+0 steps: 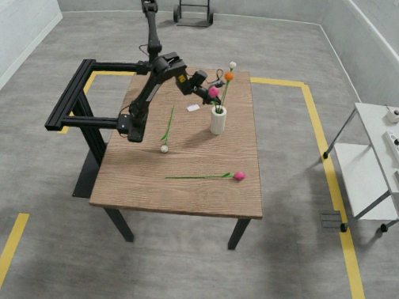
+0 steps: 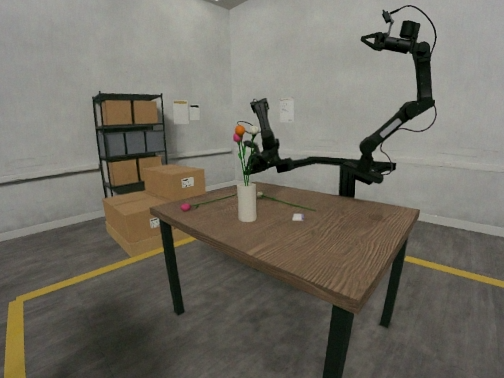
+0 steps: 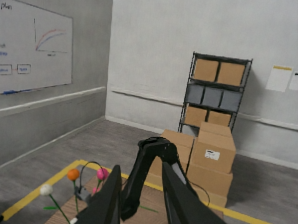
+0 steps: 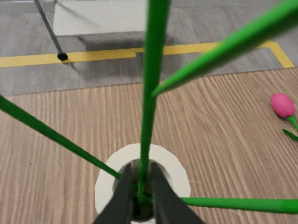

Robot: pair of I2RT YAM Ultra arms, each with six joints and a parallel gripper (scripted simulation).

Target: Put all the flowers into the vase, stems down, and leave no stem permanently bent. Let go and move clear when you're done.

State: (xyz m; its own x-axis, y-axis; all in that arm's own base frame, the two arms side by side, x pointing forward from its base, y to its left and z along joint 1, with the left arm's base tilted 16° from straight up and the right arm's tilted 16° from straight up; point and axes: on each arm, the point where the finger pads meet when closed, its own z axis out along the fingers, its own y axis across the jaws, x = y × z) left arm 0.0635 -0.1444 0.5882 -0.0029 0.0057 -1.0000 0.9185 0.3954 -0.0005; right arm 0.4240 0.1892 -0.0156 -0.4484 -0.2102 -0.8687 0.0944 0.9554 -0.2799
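Note:
The orange flower is 160 mm above my right hand, 20 mm ahead of it and 10 mm to the right of it. Round my right hand: small white card (220 mm below, 180 mm to the left, 160 mm behind).

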